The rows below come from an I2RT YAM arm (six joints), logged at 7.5 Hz.
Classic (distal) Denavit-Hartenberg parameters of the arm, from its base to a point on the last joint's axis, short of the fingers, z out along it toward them. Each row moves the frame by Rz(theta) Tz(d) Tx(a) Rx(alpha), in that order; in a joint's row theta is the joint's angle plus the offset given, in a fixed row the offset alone. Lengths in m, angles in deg.
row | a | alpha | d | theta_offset
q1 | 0.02 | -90 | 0.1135 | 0
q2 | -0.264 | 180 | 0 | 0
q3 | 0.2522 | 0 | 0 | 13.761
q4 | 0.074 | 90 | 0 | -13.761
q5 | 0 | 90 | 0 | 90
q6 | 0 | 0 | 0.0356 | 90
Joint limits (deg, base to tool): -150..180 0..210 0..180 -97..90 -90..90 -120..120
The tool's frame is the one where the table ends.
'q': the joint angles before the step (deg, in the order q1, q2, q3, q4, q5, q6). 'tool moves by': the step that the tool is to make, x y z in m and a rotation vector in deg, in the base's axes. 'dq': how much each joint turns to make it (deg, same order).
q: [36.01 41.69 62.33 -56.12 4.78 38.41]
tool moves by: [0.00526 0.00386 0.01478 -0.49 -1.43 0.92]
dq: [0.00 2.67 3.84 -0.18 -0.04 -1.55]
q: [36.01 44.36 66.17 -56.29 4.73 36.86]
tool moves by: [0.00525 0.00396 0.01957 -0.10 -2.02 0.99]
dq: [0.02 3.04 5.05 -0.31 -0.10 -1.60]
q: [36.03 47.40 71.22 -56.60 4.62 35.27]
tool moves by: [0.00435 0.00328 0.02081 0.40 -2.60 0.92]
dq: [0.00 2.79 5.22 0.03 -0.15 -1.51]
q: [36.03 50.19 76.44 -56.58 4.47 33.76]
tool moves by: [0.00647 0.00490 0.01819 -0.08 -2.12 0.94]
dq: [0.02 3.22 5.04 -0.03 -0.15 -1.60]
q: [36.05 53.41 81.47 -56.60 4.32 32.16]
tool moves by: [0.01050 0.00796 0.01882 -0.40 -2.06 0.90]
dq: [0.09 4.30 5.84 0.03 0.00 -1.74]
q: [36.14 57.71 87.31 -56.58 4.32 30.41]
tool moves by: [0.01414 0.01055 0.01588 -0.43 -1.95 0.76]
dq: [0.07 4.72 5.52 0.64 0.04 -1.66]
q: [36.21 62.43 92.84 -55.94 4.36 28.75]
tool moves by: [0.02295 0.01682 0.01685 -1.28 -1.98 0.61]
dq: [0.08 7.02 7.62 0.41 0.45 -2.23]
